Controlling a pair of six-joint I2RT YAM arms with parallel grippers.
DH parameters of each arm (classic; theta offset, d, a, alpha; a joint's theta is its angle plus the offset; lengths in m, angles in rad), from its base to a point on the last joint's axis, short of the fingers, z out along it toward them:
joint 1: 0 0.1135 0.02 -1.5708
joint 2: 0 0 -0.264 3.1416
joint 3: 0.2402 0 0.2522 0
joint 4: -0.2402 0 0.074 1.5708
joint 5: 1.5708 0 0 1.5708
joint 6: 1.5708 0.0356 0 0
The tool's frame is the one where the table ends.
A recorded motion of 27 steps. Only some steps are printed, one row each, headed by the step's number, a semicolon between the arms.
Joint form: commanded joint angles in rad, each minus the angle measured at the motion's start. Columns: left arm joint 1, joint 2, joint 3, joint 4, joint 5, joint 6; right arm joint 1, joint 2, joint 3, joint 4, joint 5, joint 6.
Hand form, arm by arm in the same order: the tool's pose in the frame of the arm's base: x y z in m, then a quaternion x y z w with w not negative. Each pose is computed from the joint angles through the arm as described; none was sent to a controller.
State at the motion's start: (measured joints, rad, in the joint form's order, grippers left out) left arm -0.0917 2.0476 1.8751 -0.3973 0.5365 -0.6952; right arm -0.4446 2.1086 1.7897 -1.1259 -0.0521 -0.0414
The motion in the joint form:
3: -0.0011 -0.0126 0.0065 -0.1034 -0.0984 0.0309; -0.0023 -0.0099 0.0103 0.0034 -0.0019 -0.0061
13: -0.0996 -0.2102 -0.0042 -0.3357 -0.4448 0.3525; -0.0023 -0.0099 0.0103 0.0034 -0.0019 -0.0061
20: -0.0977 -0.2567 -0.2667 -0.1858 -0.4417 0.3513; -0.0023 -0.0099 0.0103 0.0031 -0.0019 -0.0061
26: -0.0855 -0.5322 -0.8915 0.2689 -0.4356 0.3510; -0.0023 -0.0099 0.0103 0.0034 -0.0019 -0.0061
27: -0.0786 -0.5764 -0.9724 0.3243 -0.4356 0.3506; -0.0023 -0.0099 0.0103 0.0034 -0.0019 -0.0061
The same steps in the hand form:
3: 0.4703 -0.0589 0.3068 -0.15449 0.86696 -0.34070 0.32930; 0.3806 -0.1802 0.2185 0.19578 0.97743 0.00782 0.07902
13: 0.4079 -0.0823 0.3659 -0.04920 0.90451 -0.15131 0.39565; 0.3806 -0.1802 0.2185 0.19578 0.97743 0.00782 0.07902
20: 0.4004 -0.0802 0.3098 -0.05241 0.91770 -0.14518 0.36605; 0.3805 -0.1802 0.2185 0.19578 0.97744 0.00786 0.07887
26: 0.3275 -0.0623 0.2375 -0.05271 0.89571 -0.15696 0.41266; 0.3806 -0.1802 0.2185 0.19578 0.97743 0.00782 0.07902
27: 0.3149 -0.0578 0.2294 -0.05519 0.89142 -0.15755 0.42131; 0.3806 -0.1802 0.2185 0.19578 0.97743 0.00782 0.07902

